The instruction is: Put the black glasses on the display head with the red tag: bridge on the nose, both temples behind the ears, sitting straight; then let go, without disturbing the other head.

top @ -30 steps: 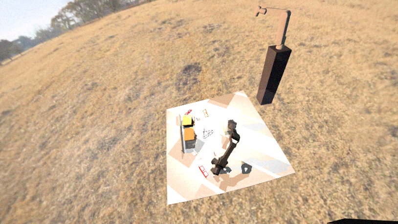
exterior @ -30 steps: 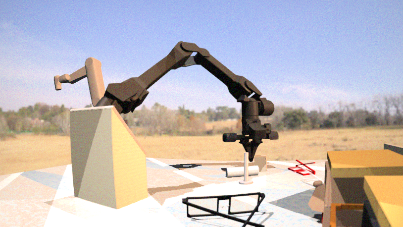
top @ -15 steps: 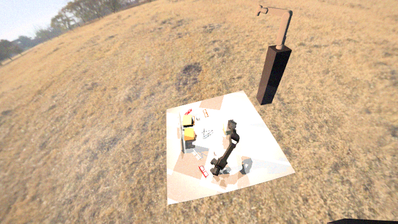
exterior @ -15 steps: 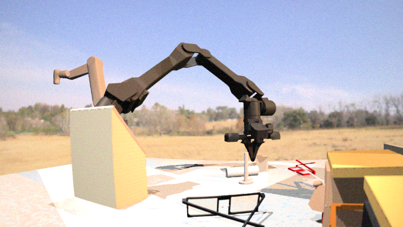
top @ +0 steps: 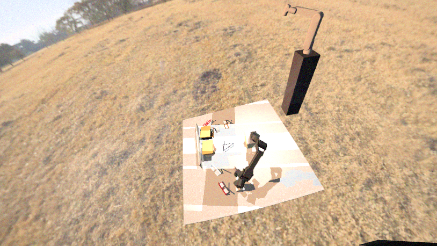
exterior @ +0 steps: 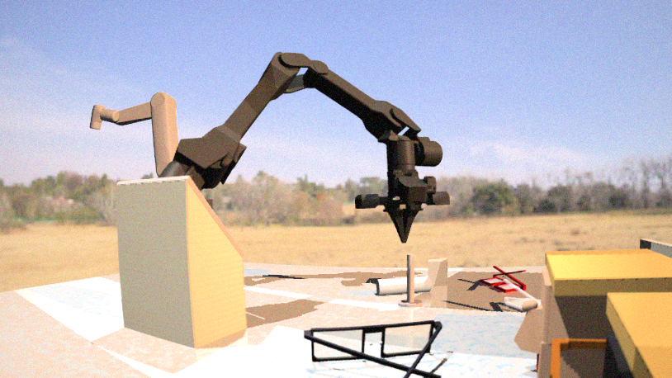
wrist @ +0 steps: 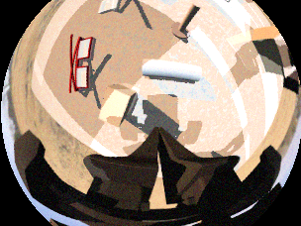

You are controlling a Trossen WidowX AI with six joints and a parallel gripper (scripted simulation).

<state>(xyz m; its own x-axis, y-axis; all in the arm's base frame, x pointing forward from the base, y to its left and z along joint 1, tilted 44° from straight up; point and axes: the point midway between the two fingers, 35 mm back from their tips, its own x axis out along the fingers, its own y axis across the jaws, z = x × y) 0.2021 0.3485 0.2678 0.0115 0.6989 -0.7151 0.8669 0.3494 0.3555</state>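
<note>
The thin upright peg lies 5 cm ahead of my gripper tip, 16 cm to the right of it and 6 cm below it.
</note>
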